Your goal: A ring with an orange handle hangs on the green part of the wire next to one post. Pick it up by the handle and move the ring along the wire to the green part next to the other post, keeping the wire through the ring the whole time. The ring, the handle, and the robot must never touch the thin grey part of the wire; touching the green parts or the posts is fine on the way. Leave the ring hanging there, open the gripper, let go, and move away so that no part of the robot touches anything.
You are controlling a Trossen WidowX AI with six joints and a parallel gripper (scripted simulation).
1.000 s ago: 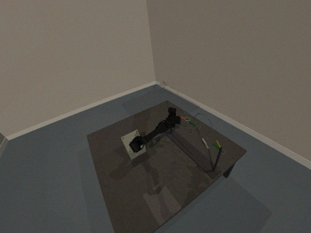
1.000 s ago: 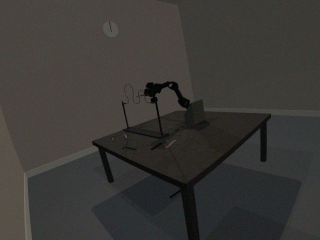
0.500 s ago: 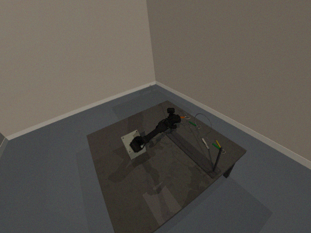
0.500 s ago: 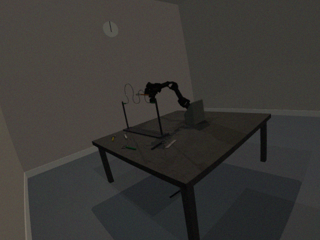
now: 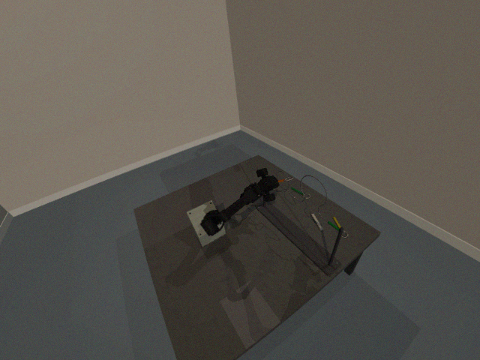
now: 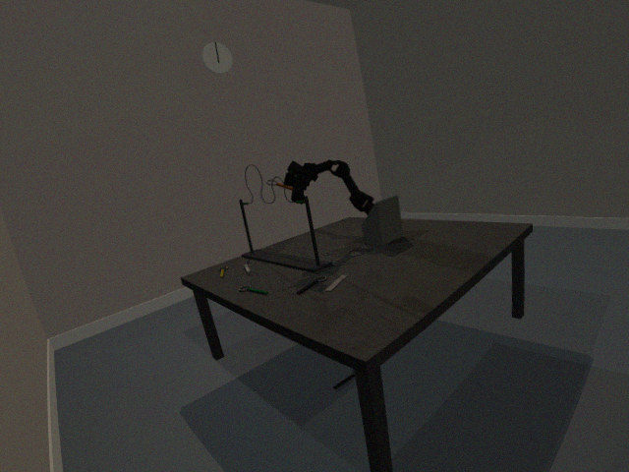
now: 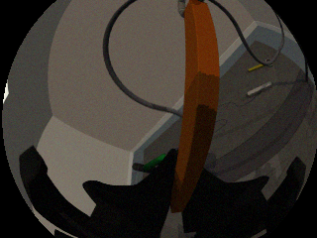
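My gripper tip is now 8 cm to the left of the ring with orange handle and 5 cm below it. Round my gripper tip: green-handled ring 34 cm ahead, 6 cm to the left, 32 cm below; black-handled ring 17 cm ahead, 26 cm to the left, 32 cm below; white piece 21 cm ahead, 21 cm to the right, 32 cm below.
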